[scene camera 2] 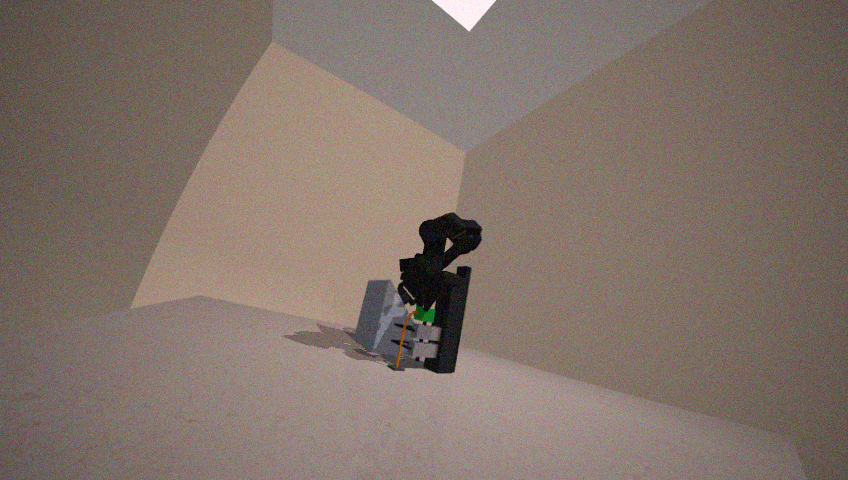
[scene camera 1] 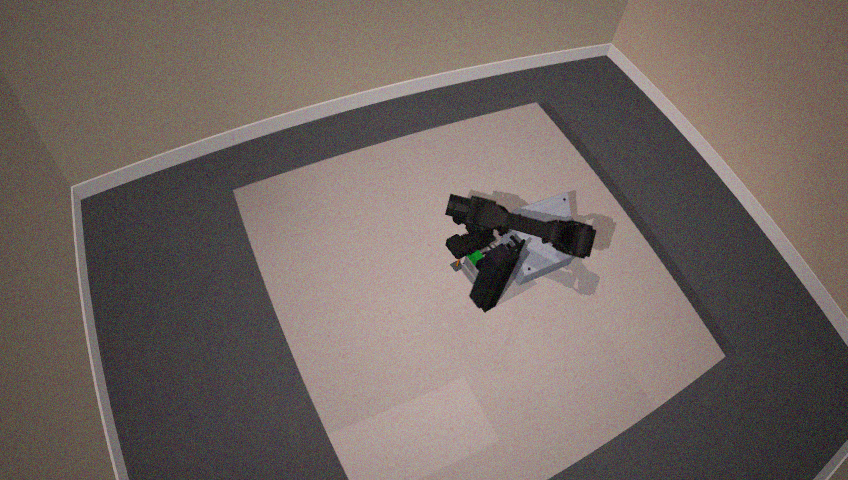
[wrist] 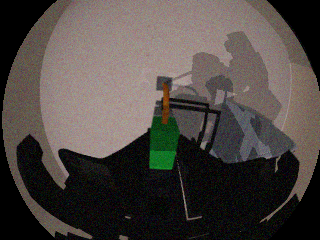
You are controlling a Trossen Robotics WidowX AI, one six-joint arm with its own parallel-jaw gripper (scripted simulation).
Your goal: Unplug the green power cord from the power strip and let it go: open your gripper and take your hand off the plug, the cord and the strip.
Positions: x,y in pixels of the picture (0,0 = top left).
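I see my gripper in scene camera 1 [472,251]. Scene camera 2 shows my gripper as well, and so does the wrist view. On my gripper [wrist: 211,187] and on my gripper [scene camera 2: 418,284] it is the same spot.
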